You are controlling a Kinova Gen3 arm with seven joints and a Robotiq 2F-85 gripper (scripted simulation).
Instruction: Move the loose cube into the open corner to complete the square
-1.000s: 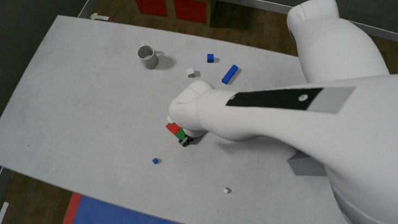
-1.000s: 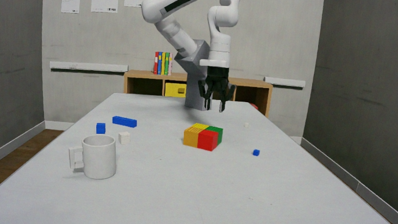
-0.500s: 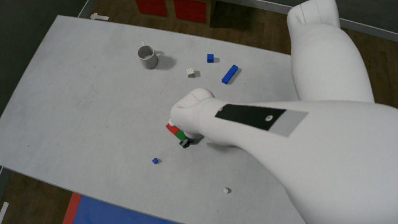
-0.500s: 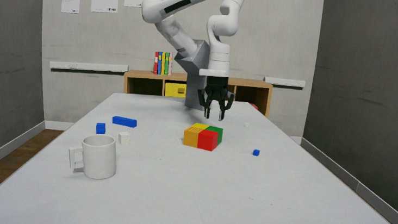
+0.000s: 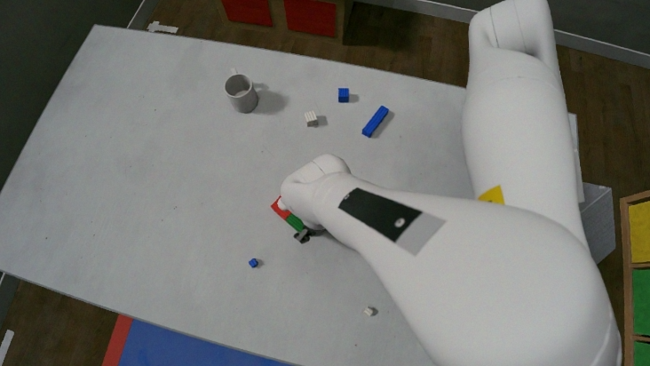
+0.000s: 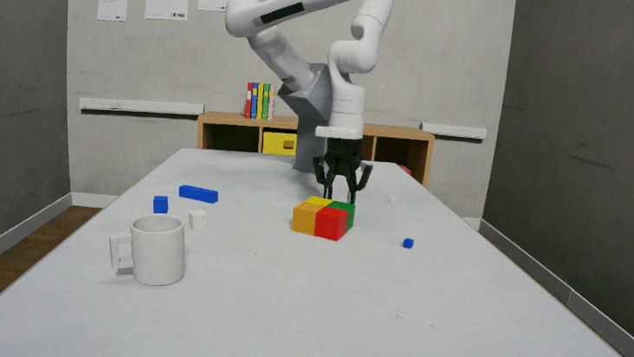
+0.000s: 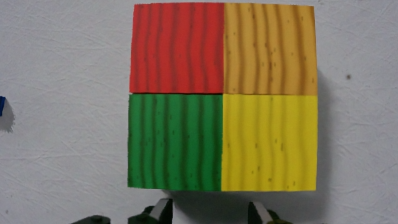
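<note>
My hand is 5 cm short of the green cube, 2 cm to the left of it and 3 cm above it. The rest, counted from my hand: yellow cube 1 cm ahead, 5 cm to the right, 3 cm below; then red cube 8 cm ahead, 5 cm to the right, 3 cm below; then orange cube 5 cm ahead, 9 cm to the right, 3 cm below.
</note>
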